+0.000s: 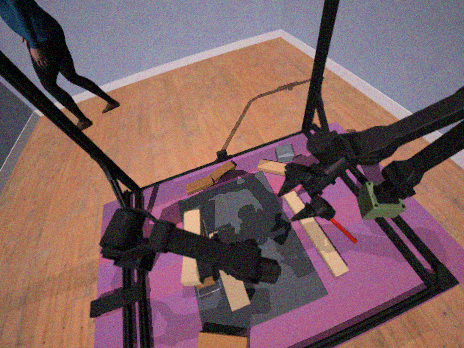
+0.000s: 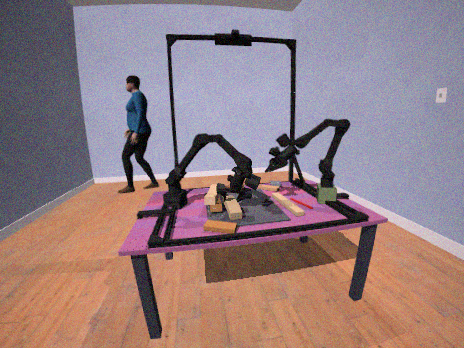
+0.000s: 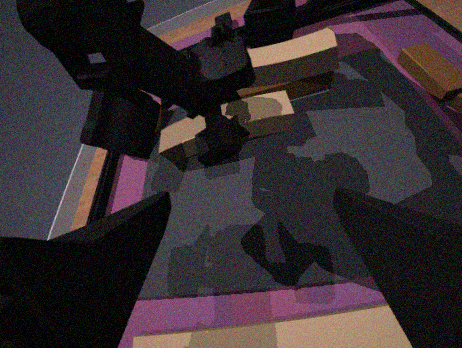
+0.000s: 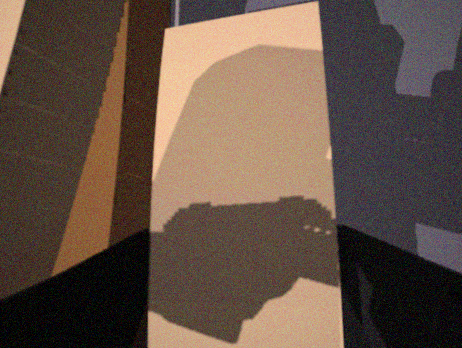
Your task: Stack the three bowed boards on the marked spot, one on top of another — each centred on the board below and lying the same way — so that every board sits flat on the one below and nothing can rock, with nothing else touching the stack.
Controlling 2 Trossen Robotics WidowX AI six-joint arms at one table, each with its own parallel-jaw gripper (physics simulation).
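Places are measured from the left arm's base along level axes (x ahead, y left, z up), in centimetres.
Pixels of known places: left gripper, fingertip midpoint: [image 1: 284,208] [image 2: 267,171] [image 3: 251,197]; right gripper, fingertip midpoint: [image 3: 243,118] [image 4: 245,239]; left arm's base, link origin: [image 1: 385,194] [image 2: 326,186]; right arm's base, link origin: [image 2: 174,192] [image 3: 269,0].
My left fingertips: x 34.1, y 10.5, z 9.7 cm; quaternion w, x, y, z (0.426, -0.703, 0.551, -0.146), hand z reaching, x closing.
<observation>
For each thing: its top centre in the pictures, then the offset to it from my left fingertips. "*": a spot on its surface instead. Level surfaces: height alone.
- dark grey mat, surface height: dz -18.3 cm
- white marked outline, surface spot: [image 1: 210,293] * dy +23.0, dx +22.0, dz -18.3 cm
- second pale board, top centre: [image 3: 263,48] [image 1: 190,241] [image 2: 213,189] dy +9.4, dx +29.0, dz -9.2 cm
- red stick, top centre: [image 1: 335,222] dy -3.4, dx -19.5, dz -18.3 cm
- short pale board, surface spot: [image 1: 272,166] * dy -26.8, dx +2.9, dz -16.7 cm
- grey block, top centre: [image 1: 284,150] dy -34.6, dx -2.4, dz -15.3 cm
A pale board [image 1: 235,291] [image 2: 233,209] [image 3: 264,110] [image 4: 243,103] lies on the dark grey mat [image 1: 300,276], beside the white marked outline [image 1: 210,293]. My right gripper [image 1: 210,273] [image 3: 243,118] [image 4: 245,239] is low over it, with its fingers against both long sides. A second pale board [image 1: 190,248] [image 2: 210,195] [image 3: 295,50] rests tilted on a brown board [image 1: 208,282] [image 3: 299,88] [image 4: 91,172] at the marked spot. My left gripper [image 1: 289,206] [image 2: 270,167] [image 3: 251,197] is open and empty, raised above the mat's far right edge.
A long pale board [image 1: 317,238] [image 2: 287,204] and a red stick [image 1: 344,230] lie right of the mat. Brown boards [image 1: 210,177], a short pale board [image 1: 272,166] and a grey block [image 1: 284,152] lie at the back. Another brown board [image 1: 221,340] [image 2: 220,226] lies in front. A person walks behind the table.
</observation>
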